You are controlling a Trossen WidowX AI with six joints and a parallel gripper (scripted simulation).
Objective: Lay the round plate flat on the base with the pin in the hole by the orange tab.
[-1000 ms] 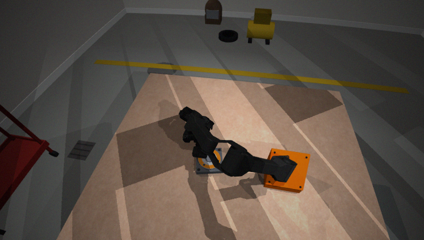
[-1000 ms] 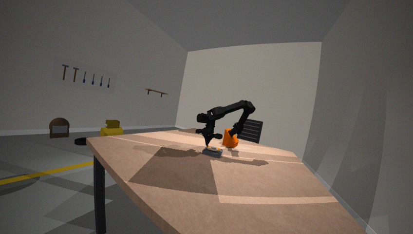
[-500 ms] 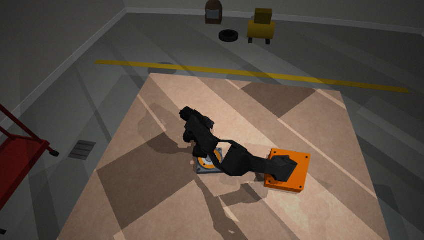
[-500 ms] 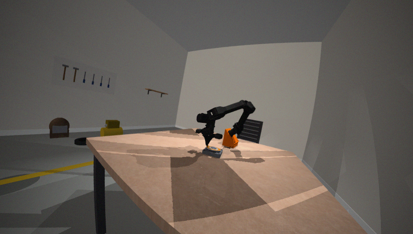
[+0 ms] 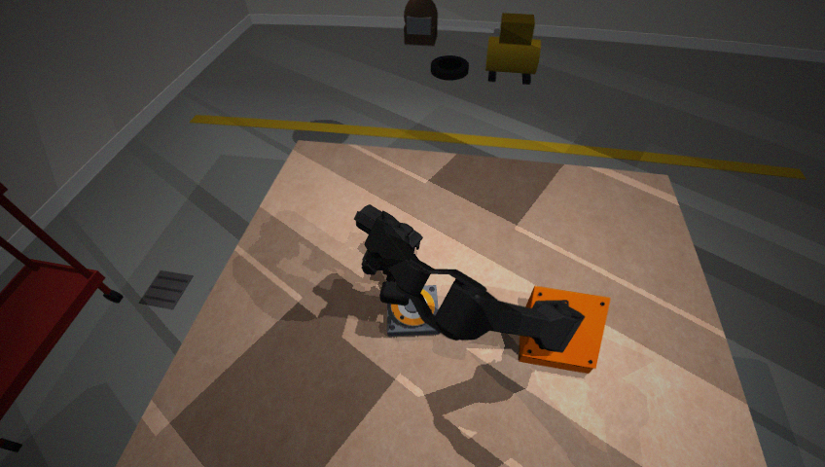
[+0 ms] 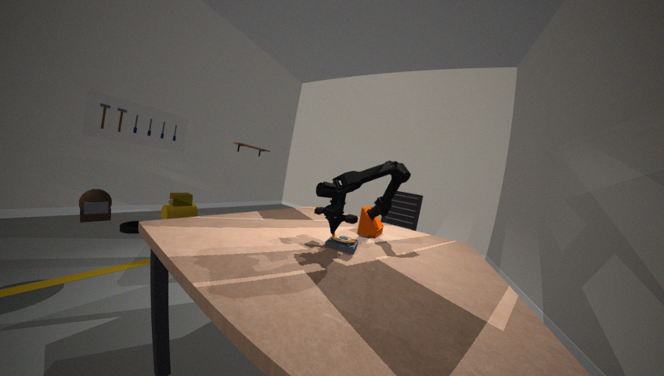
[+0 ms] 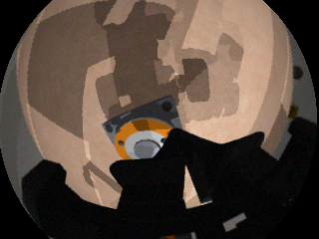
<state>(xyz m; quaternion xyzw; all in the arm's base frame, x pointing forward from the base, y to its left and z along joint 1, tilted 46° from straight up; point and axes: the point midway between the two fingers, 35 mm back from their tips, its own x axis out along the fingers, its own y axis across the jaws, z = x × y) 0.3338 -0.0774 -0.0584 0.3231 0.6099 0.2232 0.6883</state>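
My gripper tip is 20 mm to the right of the round plate, 20 mm past it and 10 mm above it. Round my gripper tip: grey square base: 40 mm to the left, 30 mm below, 30 mm behind.
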